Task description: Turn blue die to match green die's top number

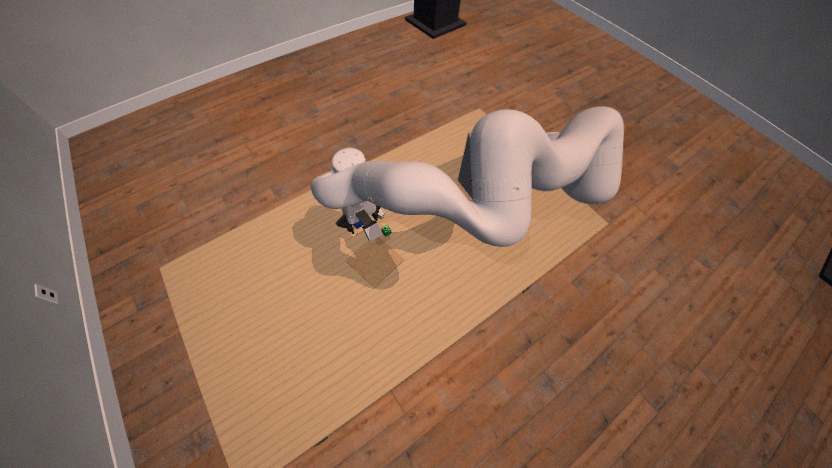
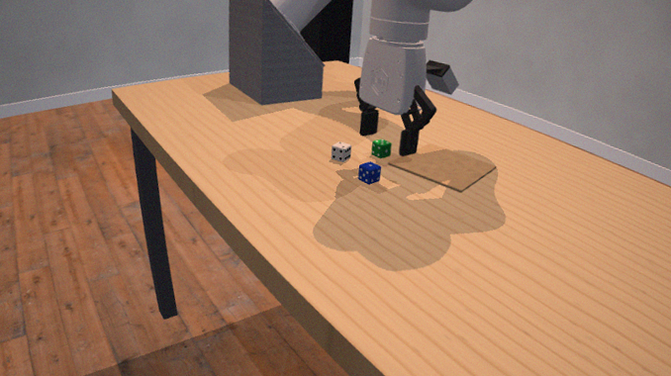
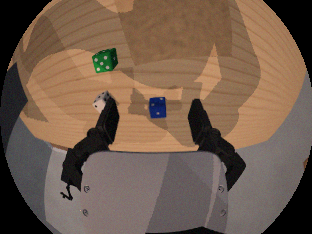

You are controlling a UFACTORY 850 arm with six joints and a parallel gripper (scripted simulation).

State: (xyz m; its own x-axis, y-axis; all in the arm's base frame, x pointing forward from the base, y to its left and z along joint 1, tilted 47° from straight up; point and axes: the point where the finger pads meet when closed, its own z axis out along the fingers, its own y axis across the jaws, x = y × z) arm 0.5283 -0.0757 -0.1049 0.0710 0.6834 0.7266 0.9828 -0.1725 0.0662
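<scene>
My hand is 40 mm to the left of the blue die and 50 mm above it. Round my hand: white die: 80 mm behind, 20 mm to the right, 50 mm below; then mat: 40 mm ahead, 110 mm to the left, 60 mm below; then green die: 60 mm behind, 50 mm to the left, 50 mm below.
</scene>
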